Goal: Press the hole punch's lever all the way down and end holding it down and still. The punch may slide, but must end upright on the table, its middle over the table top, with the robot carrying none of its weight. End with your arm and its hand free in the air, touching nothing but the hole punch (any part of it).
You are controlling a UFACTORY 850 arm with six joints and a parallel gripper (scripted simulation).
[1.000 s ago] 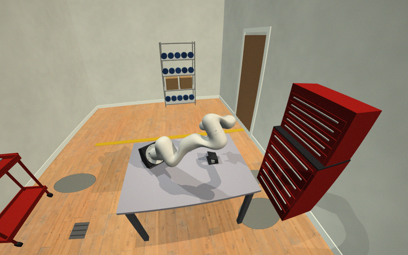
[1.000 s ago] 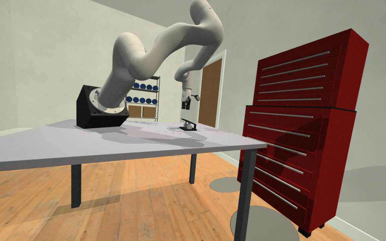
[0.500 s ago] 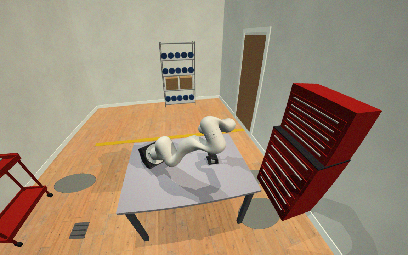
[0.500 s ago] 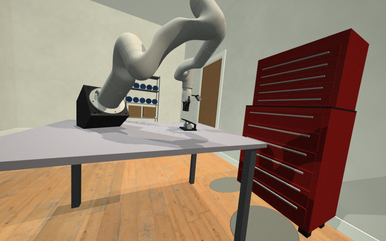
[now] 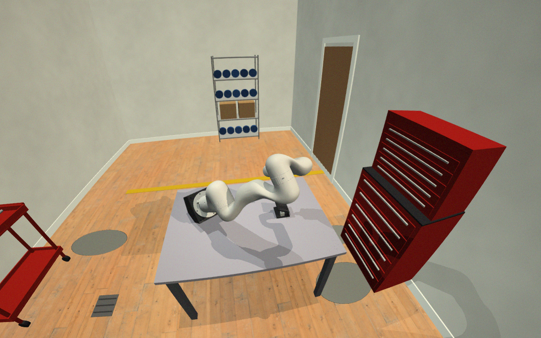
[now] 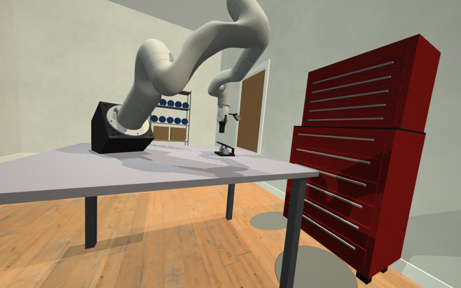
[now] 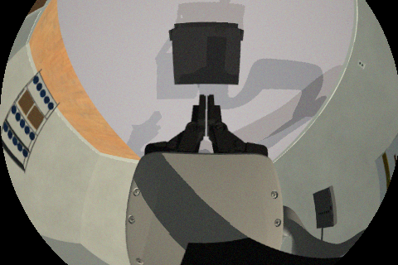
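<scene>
Right now the black hole punch is 13 cm below my hand, 4 cm ahead of it and 1 cm to the right of it.
</scene>
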